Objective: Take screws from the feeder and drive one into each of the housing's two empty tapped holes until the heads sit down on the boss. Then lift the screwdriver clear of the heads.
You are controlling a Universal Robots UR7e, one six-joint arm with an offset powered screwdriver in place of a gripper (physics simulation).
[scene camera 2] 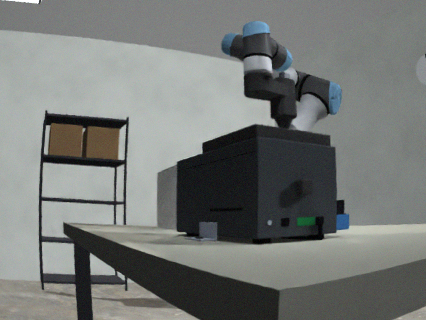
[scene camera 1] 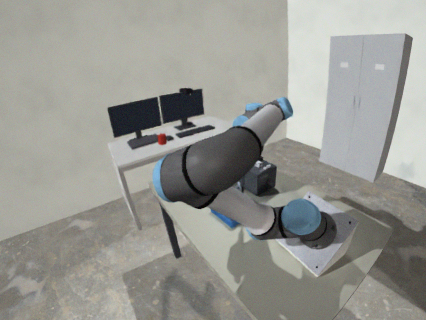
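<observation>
The dark screw feeder [scene camera 1: 260,177] [scene camera 2: 295,172] stands on the table, large in the foreground of scene camera 2. The pale housing [scene camera 1: 344,218] [scene camera 2: 167,197] is a block with small dark holes near its top corners; the wrist covers part of its top in scene camera 1. My screwdriver [scene camera 2: 284,123] points downward, its tapered nose showing above the feeder's top edge in scene camera 2. Its tip is hidden behind the feeder, and the wrist hides the tool in scene camera 1. In that view the wrist is over the housing. I cannot tell whether a screw is on the bit.
A blue item [scene camera 1: 225,219] [scene camera 2: 342,221] lies on the table [scene camera 1: 270,295] [scene camera 2: 200,260], partly under the arm in scene camera 1. A desk [scene camera 1: 140,156] with monitors and a red mug [scene camera 1: 162,139] stands behind. A grey cabinet [scene camera 1: 345,110] and a shelf rack [scene camera 2: 82,161] stand farther off.
</observation>
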